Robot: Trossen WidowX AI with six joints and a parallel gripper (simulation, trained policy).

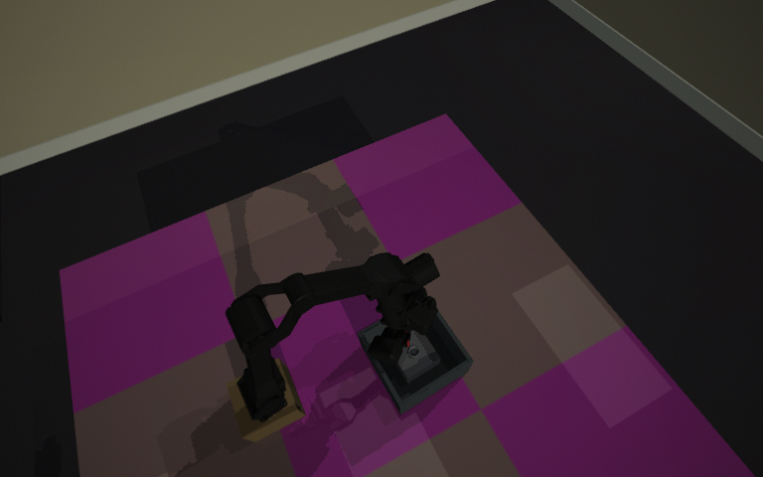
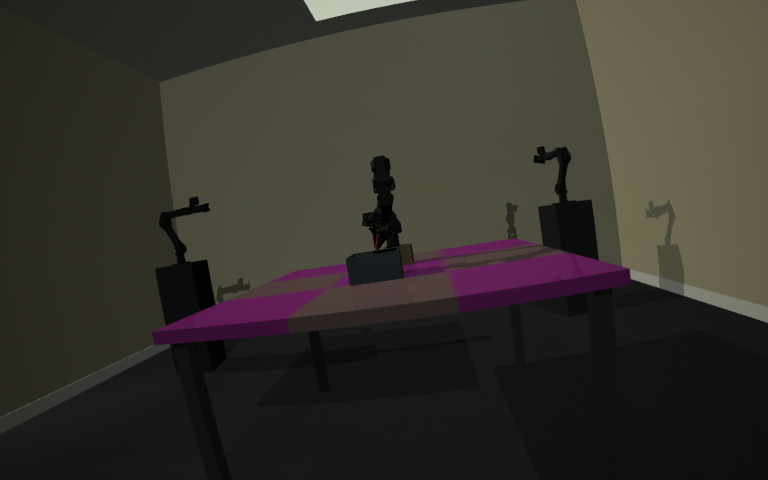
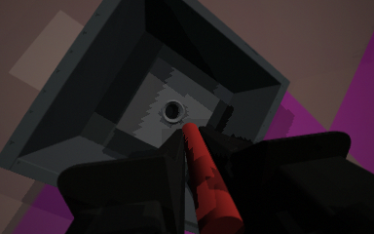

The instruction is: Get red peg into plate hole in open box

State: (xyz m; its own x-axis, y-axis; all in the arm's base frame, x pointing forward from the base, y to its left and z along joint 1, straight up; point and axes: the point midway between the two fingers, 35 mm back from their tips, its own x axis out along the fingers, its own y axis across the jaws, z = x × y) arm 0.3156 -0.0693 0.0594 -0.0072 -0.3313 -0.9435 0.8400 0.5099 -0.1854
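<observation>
Right now the red peg is 30 mm above my gripper tip and 10 mm to the left of it. The rest, counted from my gripper tip: grey plate: 60 mm below, 10 mm to the right, 10 mm ahead; then dark box: 80 mm below, 10 mm to the right, 10 mm ahead.
</observation>
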